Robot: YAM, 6 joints.
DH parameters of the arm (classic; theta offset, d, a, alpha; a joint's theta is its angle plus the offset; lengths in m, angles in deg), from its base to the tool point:
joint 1: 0 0.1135 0.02 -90
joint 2: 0 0 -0.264 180
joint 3: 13.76 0 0.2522 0
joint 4: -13.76 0 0.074 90
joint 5: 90 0 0 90
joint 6: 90 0.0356 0 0
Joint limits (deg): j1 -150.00..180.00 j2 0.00..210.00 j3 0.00..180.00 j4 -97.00..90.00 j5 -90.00..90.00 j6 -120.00..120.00
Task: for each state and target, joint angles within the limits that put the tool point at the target. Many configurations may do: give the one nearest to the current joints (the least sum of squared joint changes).
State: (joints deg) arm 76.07 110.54 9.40 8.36 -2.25 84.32
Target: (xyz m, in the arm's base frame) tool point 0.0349 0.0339 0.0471
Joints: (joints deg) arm 56.70 93.43 6.59 -37.99 17.25 84.32
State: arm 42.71 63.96 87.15 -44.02 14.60 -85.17
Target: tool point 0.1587 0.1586 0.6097
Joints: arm 46.95 79.42 119.40 -22.14 12.50 -85.17
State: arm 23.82 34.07 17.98 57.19 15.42 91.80
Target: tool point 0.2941 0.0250 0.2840
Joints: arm 6.70 77.23 37.82 51.24 15.42 91.80
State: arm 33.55 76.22 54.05 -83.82 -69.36 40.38
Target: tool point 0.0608 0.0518 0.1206
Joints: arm 17.82 84.39 18.01 -76.73 -59.61 40.38
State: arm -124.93 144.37 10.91 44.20 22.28 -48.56
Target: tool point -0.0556 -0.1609 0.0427
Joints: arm -104.61 105.63 1.90 60.86 21.81 -48.56
